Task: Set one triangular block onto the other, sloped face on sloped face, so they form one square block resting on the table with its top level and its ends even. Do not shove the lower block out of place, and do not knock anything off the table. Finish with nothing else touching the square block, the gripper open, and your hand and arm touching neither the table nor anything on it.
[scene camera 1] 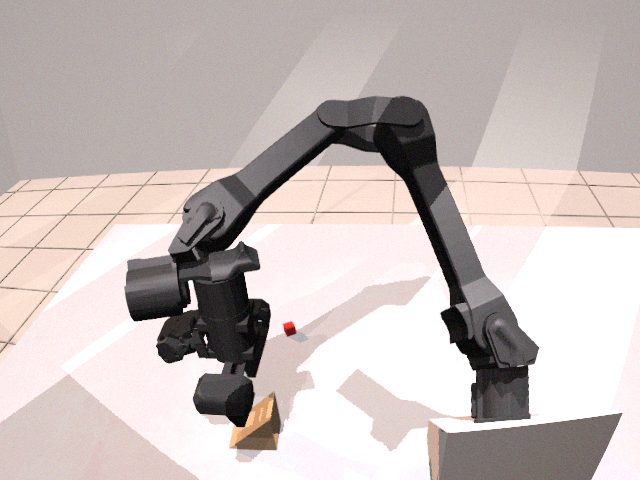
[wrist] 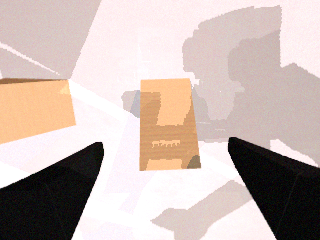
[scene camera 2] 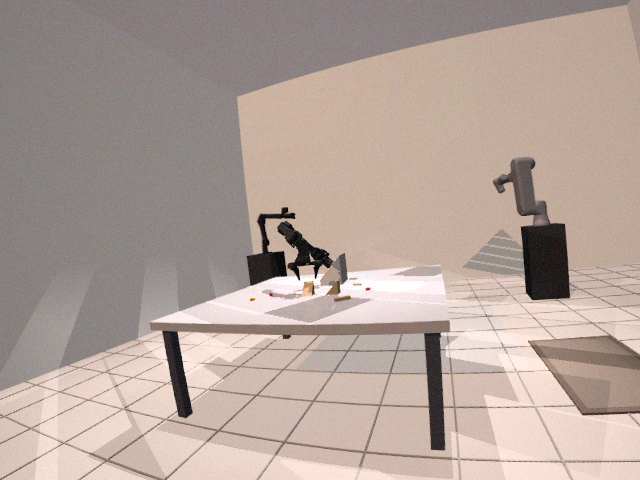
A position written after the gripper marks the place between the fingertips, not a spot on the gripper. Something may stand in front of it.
The gripper (scene camera 1: pixel 246 400) is open and holds nothing. Further things: a tan triangular block (wrist: pixel 168 137).
The gripper is seen too in the wrist view (wrist: pixel 166 145).
